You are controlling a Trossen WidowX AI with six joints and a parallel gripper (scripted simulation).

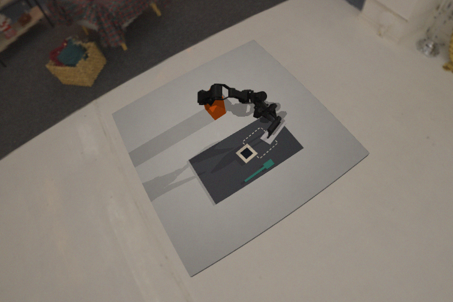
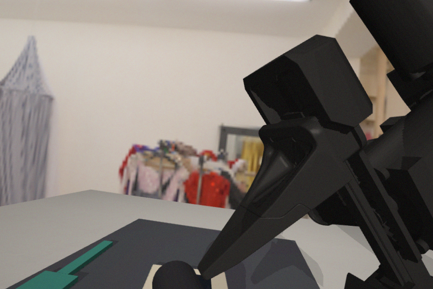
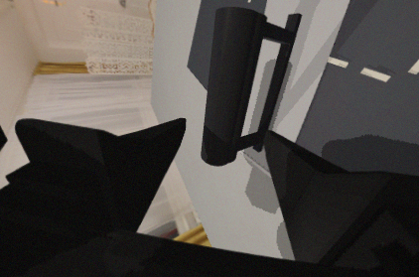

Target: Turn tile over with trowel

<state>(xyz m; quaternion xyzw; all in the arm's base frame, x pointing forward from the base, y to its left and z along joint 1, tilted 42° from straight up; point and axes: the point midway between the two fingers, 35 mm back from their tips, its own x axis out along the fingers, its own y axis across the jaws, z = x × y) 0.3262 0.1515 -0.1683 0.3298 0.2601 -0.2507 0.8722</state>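
Right now the tan square tile is 250 mm to the right of my gripper tip, 80 mm below it and 50 mm ahead of it. Also, from my gripper tip: teal trowel (240 mm to the right, 190 mm ahead, 80 mm below); then dark mat (260 mm to the right, 100 mm below, 50 mm ahead).
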